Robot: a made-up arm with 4 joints.
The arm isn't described. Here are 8 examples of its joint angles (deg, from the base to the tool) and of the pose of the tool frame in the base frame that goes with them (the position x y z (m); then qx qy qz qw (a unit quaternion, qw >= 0)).
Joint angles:
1: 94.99 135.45 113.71 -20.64
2: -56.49 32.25 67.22 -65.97
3: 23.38 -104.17 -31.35 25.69
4: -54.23 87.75 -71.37 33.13
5: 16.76 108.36 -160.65 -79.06
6: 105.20 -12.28 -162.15 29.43
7: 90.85 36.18 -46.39 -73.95
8: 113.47 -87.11 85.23 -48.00
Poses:
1: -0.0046 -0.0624 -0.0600 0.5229 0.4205 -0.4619 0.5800
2: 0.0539 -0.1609 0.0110 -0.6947 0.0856 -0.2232 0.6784
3: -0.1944 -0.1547 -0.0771 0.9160 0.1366 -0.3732 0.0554
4: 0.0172 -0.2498 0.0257 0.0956 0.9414 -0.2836 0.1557
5: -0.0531 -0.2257 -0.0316 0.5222 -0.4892 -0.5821 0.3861
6: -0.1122 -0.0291 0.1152 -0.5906 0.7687 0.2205 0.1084
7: 0.0377 0.0316 0.0850 -0.4743 0.3540 0.1798 0.7857
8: -0.2264 -0.0632 0.1196 0.3166 -0.7555 0.3920 0.4188
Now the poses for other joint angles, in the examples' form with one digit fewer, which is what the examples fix.
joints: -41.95 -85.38 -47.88 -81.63
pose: -0.180 -0.194 -0.042 0.761 0.564 -0.319 0.044
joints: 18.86 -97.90 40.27 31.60
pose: -0.217 -0.178 -0.022 0.499 0.219 -0.812 0.210
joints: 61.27 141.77 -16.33 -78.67
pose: -0.057 -0.093 -0.150 -0.141 0.969 0.015 0.204
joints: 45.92 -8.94 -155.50 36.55
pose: -0.113 -0.041 0.020 0.525 -0.824 0.119 0.175
